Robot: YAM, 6 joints.
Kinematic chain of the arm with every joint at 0, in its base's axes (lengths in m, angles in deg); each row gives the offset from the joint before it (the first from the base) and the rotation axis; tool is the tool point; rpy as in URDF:
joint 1: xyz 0 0 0.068 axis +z
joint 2: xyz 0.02 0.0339 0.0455 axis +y
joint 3: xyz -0.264 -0.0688 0 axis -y
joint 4: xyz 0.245 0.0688 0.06 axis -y
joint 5: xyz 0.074 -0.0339 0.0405 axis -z
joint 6: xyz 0.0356 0 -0.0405 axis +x
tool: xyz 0 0 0 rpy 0 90 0
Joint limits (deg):
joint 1: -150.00..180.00
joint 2: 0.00..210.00
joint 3: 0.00..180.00
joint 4: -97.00..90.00
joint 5: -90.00..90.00
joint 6: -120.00..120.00
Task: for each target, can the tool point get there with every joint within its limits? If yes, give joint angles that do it. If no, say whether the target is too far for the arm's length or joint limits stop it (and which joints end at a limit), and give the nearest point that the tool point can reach.
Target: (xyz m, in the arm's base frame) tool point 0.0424 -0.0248 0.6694
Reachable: yes | joints 121.21 57.80 111.73 46.49 41.15 -32.80
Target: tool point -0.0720 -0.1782 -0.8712
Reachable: no: too far | nearest point -0.0842 -0.2084 -0.3796 | short by 0.493 m
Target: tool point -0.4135 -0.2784 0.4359
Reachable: yes | joints 34.21 17.18 142.57 8.13 -3.58 82.36
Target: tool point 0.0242 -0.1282 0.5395
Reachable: yes | joints 94.79 18.36 74.44 26.45 22.14 -71.02
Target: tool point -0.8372 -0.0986 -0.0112
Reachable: no: too far | nearest point -0.6360 -0.0137 0.0195 | short by 0.221 m
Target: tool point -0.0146 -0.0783 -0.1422
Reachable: yes | joints -118.44 176.24 27.09 42.87 -43.33 3.83
